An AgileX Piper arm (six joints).
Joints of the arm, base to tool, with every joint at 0 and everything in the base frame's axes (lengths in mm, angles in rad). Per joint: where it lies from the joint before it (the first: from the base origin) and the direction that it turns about. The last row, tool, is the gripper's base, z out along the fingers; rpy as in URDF.
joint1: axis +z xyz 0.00 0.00 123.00
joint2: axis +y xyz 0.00 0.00 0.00
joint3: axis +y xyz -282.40 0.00 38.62
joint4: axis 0.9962 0 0.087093 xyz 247.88 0.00 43.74
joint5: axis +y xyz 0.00 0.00 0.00
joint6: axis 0.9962 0 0.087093 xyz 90.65 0.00 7.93
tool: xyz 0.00 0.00 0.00 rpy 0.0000 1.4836 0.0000
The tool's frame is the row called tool.
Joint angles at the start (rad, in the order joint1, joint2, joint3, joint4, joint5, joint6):
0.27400, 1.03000, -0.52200, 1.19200, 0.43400, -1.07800
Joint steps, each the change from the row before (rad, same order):
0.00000, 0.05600, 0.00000, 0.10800, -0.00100, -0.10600
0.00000, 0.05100, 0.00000, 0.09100, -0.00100, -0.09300
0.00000, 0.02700, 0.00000, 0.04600, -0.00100, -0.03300
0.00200, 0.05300, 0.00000, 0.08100, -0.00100, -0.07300
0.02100, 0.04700, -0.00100, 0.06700, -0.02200, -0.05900
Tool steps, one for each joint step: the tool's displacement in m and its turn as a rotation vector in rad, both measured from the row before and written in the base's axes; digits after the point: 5 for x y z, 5 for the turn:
0.00831, 0.00362, -0.00765, 0.01211, 0.01742, 0.00683
0.00739, 0.00280, -0.00765, 0.00565, 0.01488, 0.00362
0.00385, 0.00128, -0.00431, 0.01023, 0.01660, -0.00726
0.00696, 0.00263, -0.00911, 0.00663, 0.02533, -0.00451
0.00514, 0.00463, -0.00884, -0.00813, 0.02010, -0.00411

